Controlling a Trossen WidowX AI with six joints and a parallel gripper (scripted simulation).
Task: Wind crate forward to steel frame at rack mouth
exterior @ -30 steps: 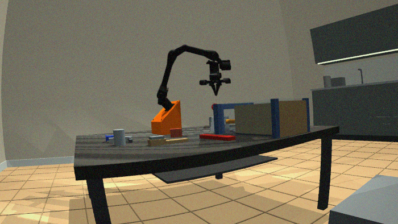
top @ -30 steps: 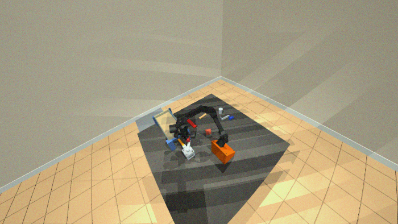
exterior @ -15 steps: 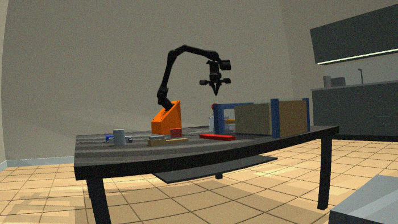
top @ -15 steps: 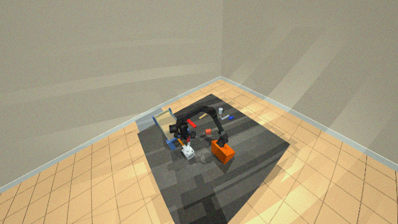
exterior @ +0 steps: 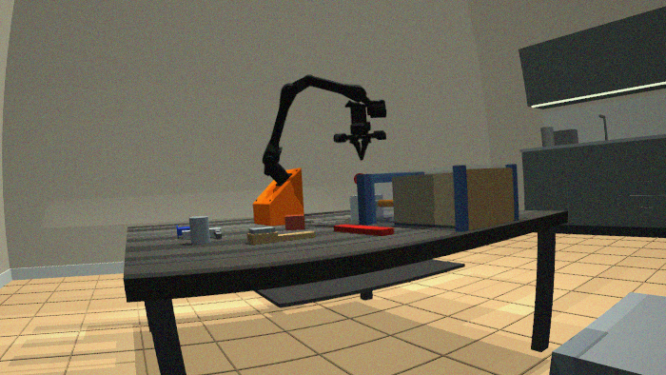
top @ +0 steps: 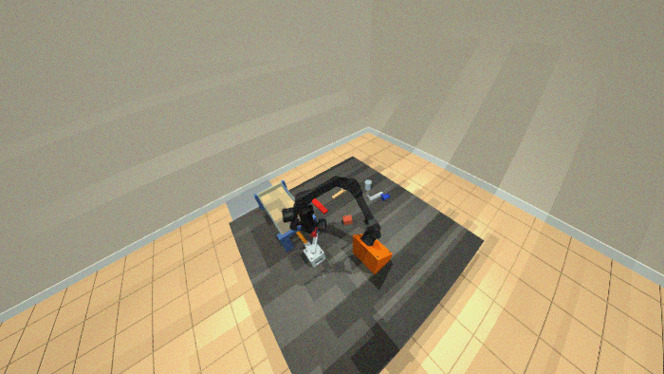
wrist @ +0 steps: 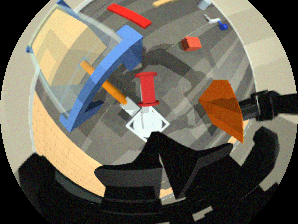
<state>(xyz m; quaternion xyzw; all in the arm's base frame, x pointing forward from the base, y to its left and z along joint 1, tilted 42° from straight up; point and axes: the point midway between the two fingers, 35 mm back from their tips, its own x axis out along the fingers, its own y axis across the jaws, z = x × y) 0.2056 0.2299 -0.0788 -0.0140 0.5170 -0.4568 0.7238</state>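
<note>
The grey winch lies 180 mm below my gripper tip, 50 mm behind it and 20 mm to the left of it. From my gripper tip the other things lie so: wooden-handled tool: 440 mm to the right, 310 mm ahead, 200 mm below; clear-panelled cubby: 370 mm ahead, 100 mm below, 40 mm to the left; flat red bar: 330 mm ahead, 210 mm to the right, 210 mm below.
</note>
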